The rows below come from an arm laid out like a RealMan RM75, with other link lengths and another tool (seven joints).
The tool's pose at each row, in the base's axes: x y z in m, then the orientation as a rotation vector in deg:
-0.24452, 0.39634, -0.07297, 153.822, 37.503, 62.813
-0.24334, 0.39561, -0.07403, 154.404, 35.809, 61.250
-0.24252, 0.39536, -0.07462, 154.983, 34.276, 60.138
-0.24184, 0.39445, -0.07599, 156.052, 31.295, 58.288
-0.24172, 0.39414, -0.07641, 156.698, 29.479, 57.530
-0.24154, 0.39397, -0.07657, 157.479, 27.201, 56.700
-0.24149, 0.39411, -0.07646, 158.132, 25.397, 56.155
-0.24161, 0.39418, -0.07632, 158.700, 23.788, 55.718
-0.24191, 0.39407, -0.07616, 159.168, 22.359, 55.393
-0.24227, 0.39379, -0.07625, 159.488, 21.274, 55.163
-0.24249, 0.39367, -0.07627, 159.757, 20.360, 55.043
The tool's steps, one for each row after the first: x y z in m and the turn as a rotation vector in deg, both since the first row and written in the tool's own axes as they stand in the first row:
-0.00025, 0.00071, 0.00158, -0.502, -1.269, 0.880
-0.00021, 0.00102, 0.00257, -0.843, -2.212, 1.766
-0.00105, 0.00163, 0.00401, -1.453, -3.820, 3.544
-0.00138, 0.00181, 0.00440, -1.745, -4.541, 4.702
-0.00144, 0.00197, 0.00463, -2.088, -5.353, 6.173
-0.00128, 0.00190, 0.00459, -2.291, -5.915, 7.379
-0.00123, 0.00184, 0.00441, -2.461, -6.377, 8.462
-0.00137, 0.00189, 0.00408, -2.622, -6.739, 9.422
-0.00179, 0.00199, 0.00389, -2.764, -6.999, 10.141
-0.00199, 0.00202, 0.00375, -2.870, -7.167, 10.759

